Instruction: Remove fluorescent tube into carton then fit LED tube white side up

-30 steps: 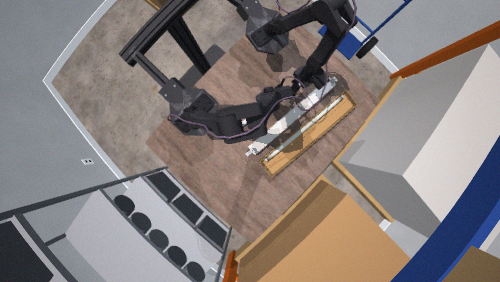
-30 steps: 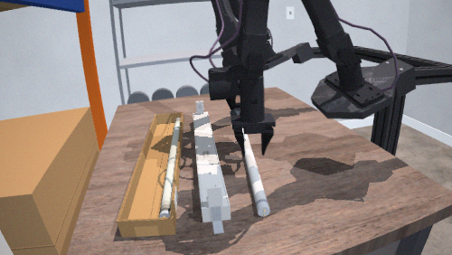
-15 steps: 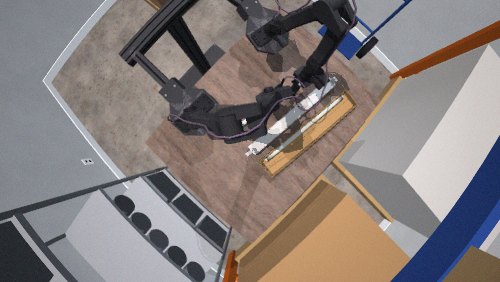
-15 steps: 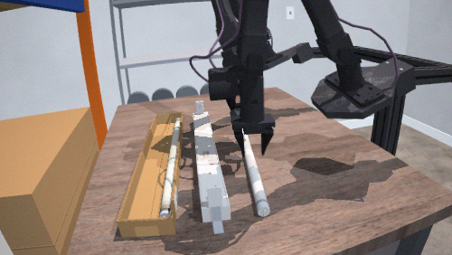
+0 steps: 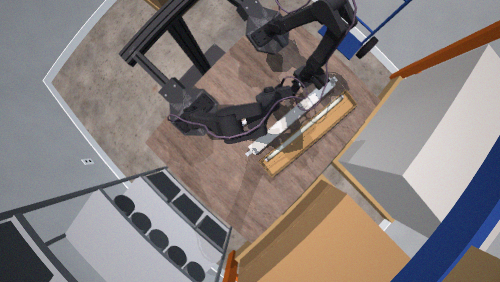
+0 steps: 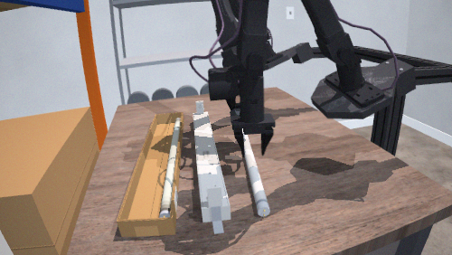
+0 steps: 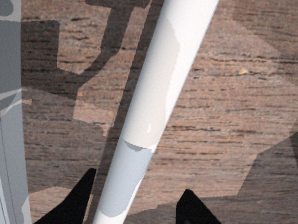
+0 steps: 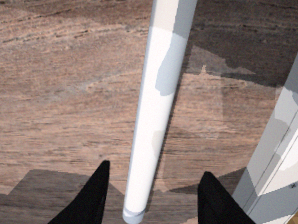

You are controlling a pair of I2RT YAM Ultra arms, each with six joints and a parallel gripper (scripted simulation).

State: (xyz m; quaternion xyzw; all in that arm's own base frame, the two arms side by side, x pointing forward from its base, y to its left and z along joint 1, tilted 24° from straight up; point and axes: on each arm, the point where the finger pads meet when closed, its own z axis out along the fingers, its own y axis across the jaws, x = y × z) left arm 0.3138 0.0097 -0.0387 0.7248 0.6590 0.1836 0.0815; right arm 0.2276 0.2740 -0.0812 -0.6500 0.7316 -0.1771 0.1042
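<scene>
Now: the LED tube 3 cm ahead of my right hand, 12 cm to the left of it and 8 cm below it. The rest, counted from my right hand: old fluorescent tube (25 cm ahead, 7 cm to the left, 8 cm below); carton (28 cm ahead, 7 cm to the left, 7 cm below); grey light fixture (15 cm ahead, 8 cm to the left, 4 cm below).
My left hand is 3 cm past the LED tube, 12 cm to the left of it and 5 cm above it. Round my left hand: old fluorescent tube 19 cm ahead, 16 cm to the right, 5 cm below; carton 23 cm ahead, 17 cm to the right, 4 cm below; grey light fixture 9 cm ahead, 16 cm to the right, 1 cm below.
</scene>
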